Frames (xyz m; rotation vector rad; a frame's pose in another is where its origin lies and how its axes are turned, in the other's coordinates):
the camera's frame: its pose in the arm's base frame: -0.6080 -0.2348 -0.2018 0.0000 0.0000 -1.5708
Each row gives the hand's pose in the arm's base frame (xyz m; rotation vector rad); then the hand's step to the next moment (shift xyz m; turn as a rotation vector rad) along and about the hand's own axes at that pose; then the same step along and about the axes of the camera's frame.
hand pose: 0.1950 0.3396 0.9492 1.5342 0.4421 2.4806
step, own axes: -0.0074 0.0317 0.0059 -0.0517 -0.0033 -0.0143
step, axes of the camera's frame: 0.0311 0.0084 0.0073 0.0153 0.0103 -0.0505
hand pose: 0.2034 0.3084 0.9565 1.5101 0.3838 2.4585
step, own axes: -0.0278 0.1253 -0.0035 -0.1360 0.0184 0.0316
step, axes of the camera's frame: 0.1272 0.0019 0.0177 0.0587 0.0874 -0.0936
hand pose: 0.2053 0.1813 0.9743 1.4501 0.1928 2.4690
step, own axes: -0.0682 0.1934 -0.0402 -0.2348 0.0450 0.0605
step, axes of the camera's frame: 0.2040 -0.0353 -0.0285 0.1142 0.1538 -0.1553
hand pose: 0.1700 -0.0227 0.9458 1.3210 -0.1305 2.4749
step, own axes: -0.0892 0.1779 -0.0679 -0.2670 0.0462 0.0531
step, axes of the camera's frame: 0.1734 -0.0666 -0.0985 0.1215 0.1641 -0.1859
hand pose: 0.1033 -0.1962 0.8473 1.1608 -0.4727 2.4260
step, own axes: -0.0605 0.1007 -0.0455 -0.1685 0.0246 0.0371
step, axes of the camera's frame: 0.0783 -0.0452 -0.0877 0.0744 0.1082 -0.1146
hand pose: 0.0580 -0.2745 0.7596 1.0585 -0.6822 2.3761
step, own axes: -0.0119 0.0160 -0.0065 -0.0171 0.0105 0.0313
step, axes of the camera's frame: 0.0109 -0.0056 -0.0170 0.0302 0.0215 0.0024
